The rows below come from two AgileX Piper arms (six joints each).
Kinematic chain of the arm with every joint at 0, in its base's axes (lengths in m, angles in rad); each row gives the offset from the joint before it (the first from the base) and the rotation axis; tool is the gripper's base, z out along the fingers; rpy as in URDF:
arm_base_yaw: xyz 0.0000 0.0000 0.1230 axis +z
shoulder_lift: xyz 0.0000 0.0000 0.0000 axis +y
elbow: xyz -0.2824 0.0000 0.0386 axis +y
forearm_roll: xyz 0.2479 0.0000 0.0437 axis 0.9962 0 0.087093
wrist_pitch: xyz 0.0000 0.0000 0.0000 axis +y
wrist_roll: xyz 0.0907 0.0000 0.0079 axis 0.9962 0 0.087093
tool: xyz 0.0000 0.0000 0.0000 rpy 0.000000 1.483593 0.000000
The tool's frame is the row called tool.
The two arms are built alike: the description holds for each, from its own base.
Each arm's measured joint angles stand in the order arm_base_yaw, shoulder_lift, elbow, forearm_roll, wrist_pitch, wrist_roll.
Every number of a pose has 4 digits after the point. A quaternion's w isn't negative.
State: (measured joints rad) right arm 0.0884 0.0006 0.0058 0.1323 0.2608 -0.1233; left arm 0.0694 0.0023 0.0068 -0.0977 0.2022 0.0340
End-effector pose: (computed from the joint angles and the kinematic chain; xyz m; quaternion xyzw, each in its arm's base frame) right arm 0.0549 0.0080 0.1878 -0.0430 0.7659 0.0428 0.6401; left arm 0.0563 0.0021 0.1925 -0.0426 0.7481 -0.0048 0.6622
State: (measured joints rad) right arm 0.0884 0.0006 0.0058 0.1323 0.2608 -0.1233; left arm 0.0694 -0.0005 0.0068 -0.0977 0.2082 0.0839
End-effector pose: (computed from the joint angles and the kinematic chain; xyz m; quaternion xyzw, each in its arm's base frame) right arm 0.0549 0.0080 0.1878 -0.0430 0.7659 0.0428 0.6401; left arm 0.0560 0.0021 0.1921 -0.0238 0.7499 0.0115 0.6610
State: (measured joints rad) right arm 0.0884 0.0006 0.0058 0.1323 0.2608 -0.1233; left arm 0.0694 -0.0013 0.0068 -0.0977 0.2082 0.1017
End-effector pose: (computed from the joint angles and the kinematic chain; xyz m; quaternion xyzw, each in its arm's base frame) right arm 0.0549 0.0080 0.1878 -0.0430 0.7659 0.0428 0.6401; left arm 0.0560 0.0020 0.1921 -0.0171 0.7499 0.0174 0.6611
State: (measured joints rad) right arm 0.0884 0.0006 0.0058 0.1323 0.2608 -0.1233; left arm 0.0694 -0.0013 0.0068 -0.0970 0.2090 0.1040
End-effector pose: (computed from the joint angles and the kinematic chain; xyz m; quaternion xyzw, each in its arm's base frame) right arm 0.0549 0.0080 0.1878 -0.0430 0.7659 0.0428 0.6401; left arm 0.0560 0.0021 0.1921 -0.0160 0.7502 0.0184 0.6608
